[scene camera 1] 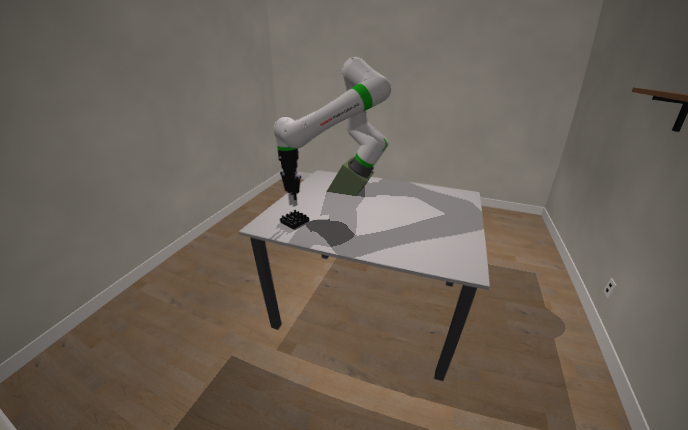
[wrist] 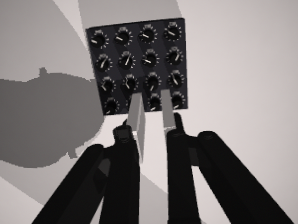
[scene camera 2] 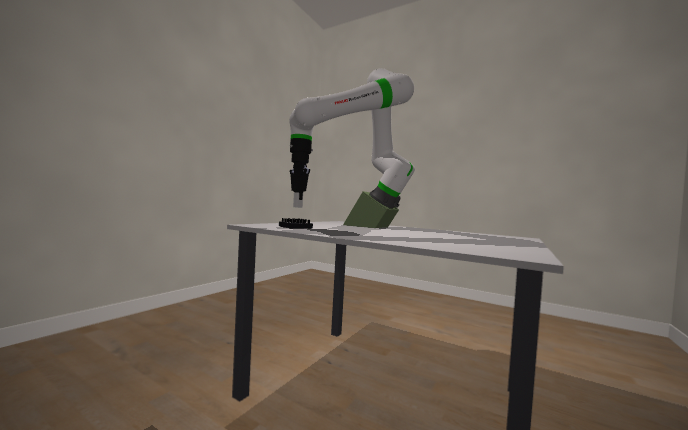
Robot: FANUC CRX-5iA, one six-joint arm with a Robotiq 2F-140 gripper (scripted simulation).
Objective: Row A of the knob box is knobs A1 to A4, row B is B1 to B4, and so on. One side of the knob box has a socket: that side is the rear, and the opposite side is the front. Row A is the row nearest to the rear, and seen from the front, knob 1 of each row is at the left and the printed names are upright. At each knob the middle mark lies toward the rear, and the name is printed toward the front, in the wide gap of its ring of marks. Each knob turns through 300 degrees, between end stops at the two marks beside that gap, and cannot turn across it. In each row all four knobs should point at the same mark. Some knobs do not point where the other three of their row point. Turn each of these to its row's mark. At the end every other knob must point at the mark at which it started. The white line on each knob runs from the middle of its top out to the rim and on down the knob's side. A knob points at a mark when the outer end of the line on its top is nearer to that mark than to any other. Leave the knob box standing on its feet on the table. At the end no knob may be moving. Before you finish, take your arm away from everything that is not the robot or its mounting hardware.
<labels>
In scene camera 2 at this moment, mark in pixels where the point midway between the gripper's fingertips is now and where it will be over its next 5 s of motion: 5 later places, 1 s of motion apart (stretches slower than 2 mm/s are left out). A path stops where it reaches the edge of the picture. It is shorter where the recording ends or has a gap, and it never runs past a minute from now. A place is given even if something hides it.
The gripper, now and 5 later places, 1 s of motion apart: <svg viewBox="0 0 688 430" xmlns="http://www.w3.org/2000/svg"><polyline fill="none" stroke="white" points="297,207 297,210 297,217 297,220 297,212 297,210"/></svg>
</labels>
